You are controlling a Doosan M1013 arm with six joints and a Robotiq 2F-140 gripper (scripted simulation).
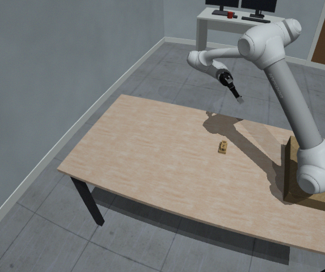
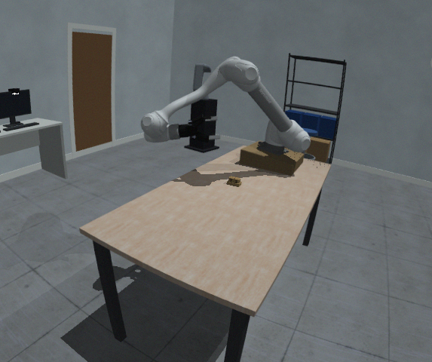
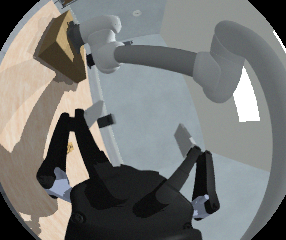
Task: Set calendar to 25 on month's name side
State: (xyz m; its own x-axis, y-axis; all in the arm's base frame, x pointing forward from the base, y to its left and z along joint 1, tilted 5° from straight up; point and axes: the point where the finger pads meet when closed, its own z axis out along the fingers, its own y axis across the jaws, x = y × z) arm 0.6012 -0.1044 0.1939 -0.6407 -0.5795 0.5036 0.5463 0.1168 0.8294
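The wooden calendar tray is 30 cm below my hand, 14 cm to the left of it and 2 cm behind it.
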